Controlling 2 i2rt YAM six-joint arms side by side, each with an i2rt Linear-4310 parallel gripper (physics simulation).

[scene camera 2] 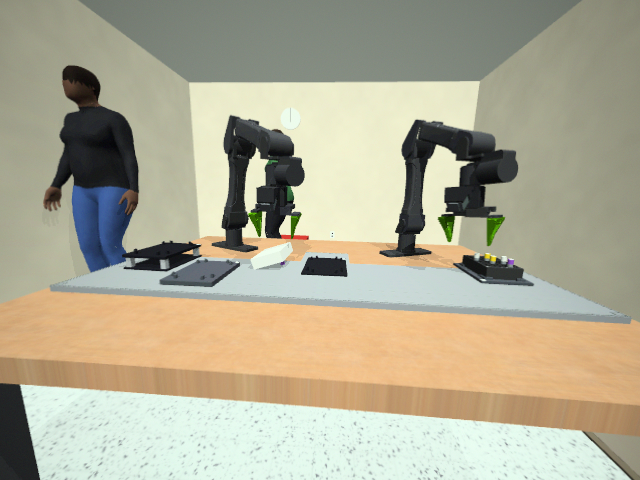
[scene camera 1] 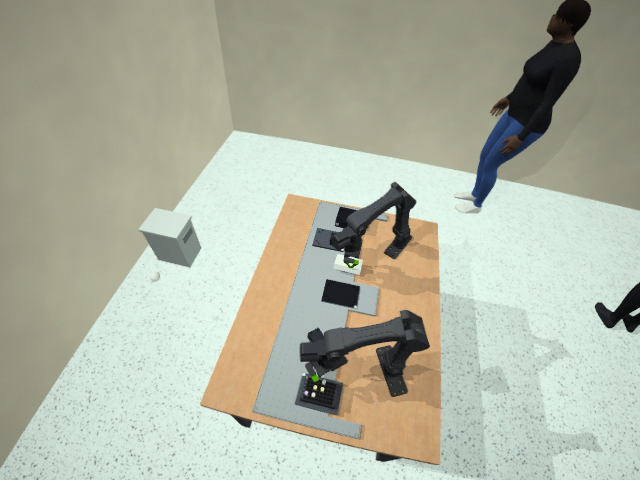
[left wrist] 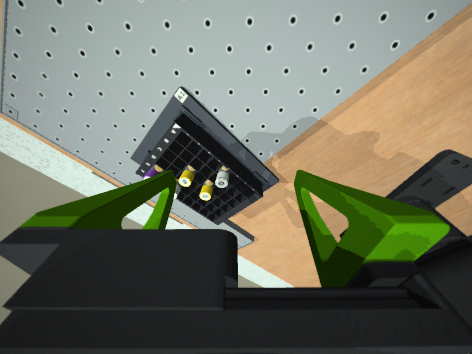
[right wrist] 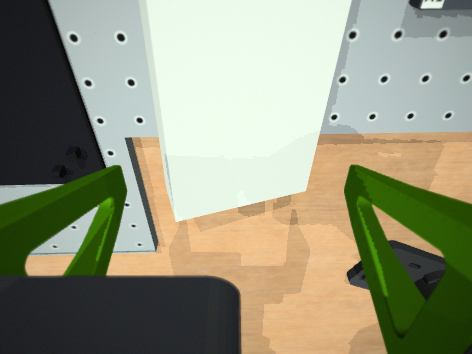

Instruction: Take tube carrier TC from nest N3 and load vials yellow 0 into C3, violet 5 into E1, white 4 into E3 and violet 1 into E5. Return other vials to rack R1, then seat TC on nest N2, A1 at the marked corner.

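Frame: origin at the left arm's base, x back, y down, z right, level; millimetres.
Seen in the pictures: left gripper, between the fingertips: (scene camera 2: 468, 243) (scene camera 1: 324, 370) (left wrist: 235, 176); right gripper, between the fingertips: (scene camera 2: 275, 237) (scene camera 1: 352, 259) (right wrist: 235, 177); left arm's base, origin of its link: (scene camera 2: 405, 253) (scene camera 1: 390, 370); right arm's base, origin of its link: (scene camera 2: 234, 247) (scene camera 1: 398, 245) (right wrist: 431, 279).
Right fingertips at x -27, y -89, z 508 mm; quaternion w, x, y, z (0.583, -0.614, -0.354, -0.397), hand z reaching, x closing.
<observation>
Pixels of each thing's top centre, then the offset from my right fingertips to it. Level surfaces: height alone.
- black gridded vial carrier, centre of its top: (left wrist: 200, 185) (scene camera 2: 490, 261) (scene camera 1: 320, 391) dx -278, dy +39, dz -533 mm
- dark plate, height of its surface: dy +76 mm
- violet vial, centre of its top: (left wrist: 149, 180) (scene camera 2: 511, 259) dx -330, dy +20, dz -530 mm
- tilted white block, centre of its top: (right wrist: 243, 125) (scene camera 2: 273, 245) (scene camera 1: 349, 260) dx -10, dy +21, dz +9 mm
- small violet thing, centre of its top: (scene camera 2: 280, 248) dx -26, dy +26, dz -7 mm
- black pegged plate, centre of its top: (scene camera 2: 325, 261) (scene camera 1: 341, 292) dx -82, dy +61, dz -127 mm
- grey pegged plate, centre of its top: (scene camera 2: 204, 265) (scene camera 1: 330, 237) dx -54, dy +54, dz +192 mm
- raised black platform, centre of its top: (scene camera 2: 165, 245) (scene camera 1: 352, 215) dx +96, dy +26, dz +300 mm
A black gridded vial carrier (scene camera 1: 327, 399) (scene camera 2: 496, 271) (left wrist: 197, 147) sits on a dark plate (left wrist: 156, 117) with an A1 label at one corner. It holds yellow vials (scene camera 2: 486, 256) (left wrist: 185, 179), white vials (scene camera 2: 476, 255) (left wrist: 222, 178) and a violet vial (scene camera 2: 510, 261) (left wrist: 150, 174). Vial numbers are not readable. My left gripper (scene camera 1: 314, 378) (scene camera 2: 469, 243) (left wrist: 235, 176) is open and empty above the carrier. My right gripper (scene camera 1: 351, 264) (scene camera 2: 276, 237) (right wrist: 235, 177) is open and empty above a tilted white block (scene camera 2: 272, 255) (right wrist: 240, 100). A small violet thing (scene camera 2: 282, 263) shows under the block.
A black pegged plate (scene camera 1: 341, 292) (scene camera 2: 324, 266) (right wrist: 35, 90) lies beside the white block. On its other side lie a grey pegged plate (scene camera 1: 321, 238) (scene camera 2: 201, 272) and a raised black platform (scene camera 1: 345, 216) (scene camera 2: 162, 250) on white posts. I cannot tell the nest numbers.
</observation>
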